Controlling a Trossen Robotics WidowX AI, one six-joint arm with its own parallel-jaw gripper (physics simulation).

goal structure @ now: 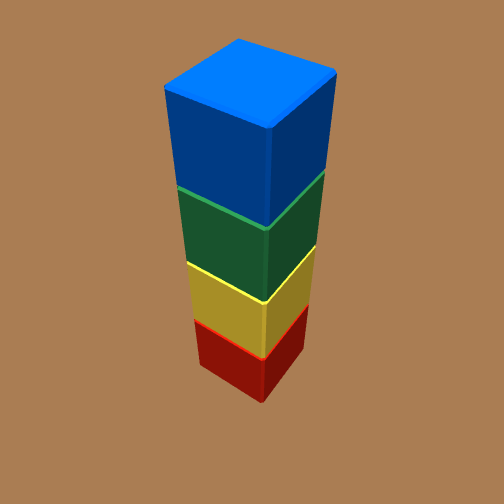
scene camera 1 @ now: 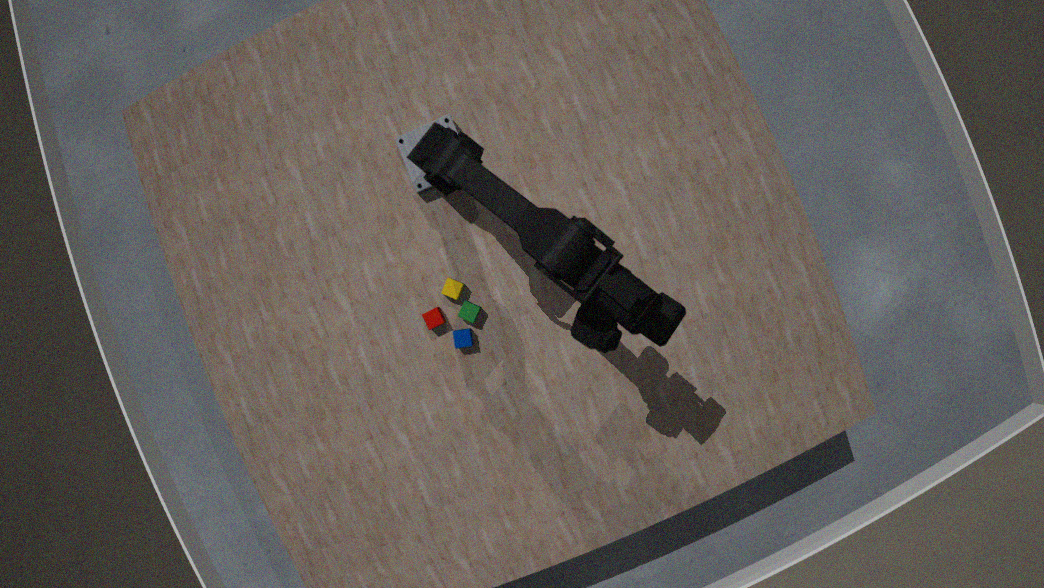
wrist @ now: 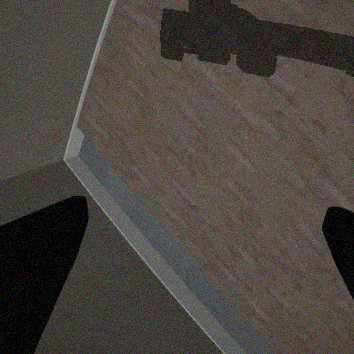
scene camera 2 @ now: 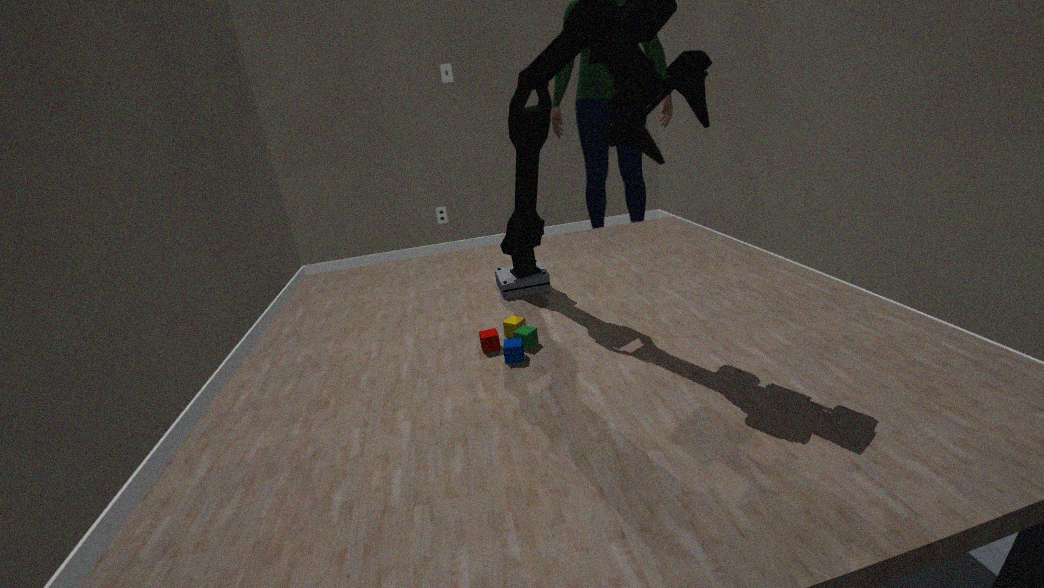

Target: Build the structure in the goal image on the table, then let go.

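A yellow cube (scene camera 1: 452, 288) (scene camera 2: 513, 325), a green cube (scene camera 1: 469, 311) (scene camera 2: 526, 336), a red cube (scene camera 1: 433, 317) (scene camera 2: 489, 340) and a blue cube (scene camera 1: 463, 338) (scene camera 2: 513, 351) rest on the table in a loose cluster, none stacked. In scene camera 1 small gaps show between them, with red at the left, yellow at the top, green at the right and blue at the bottom. My gripper (scene camera 2: 684, 143) (wrist: 208, 213) is open and empty, high above the table and well to the right of the cubes. The cubes do not show in the wrist view.
The wood-grained table (scene camera 1: 328, 438) (scene camera 2: 328, 452) carries the arm's grey base plate (scene camera 1: 410, 149) (scene camera 2: 523, 284), which stands behind the cubes in scene camera 2. The arm's shadow crosses the table right of the cubes. A person (scene camera 2: 593, 146) stands behind the arm, beyond the table.
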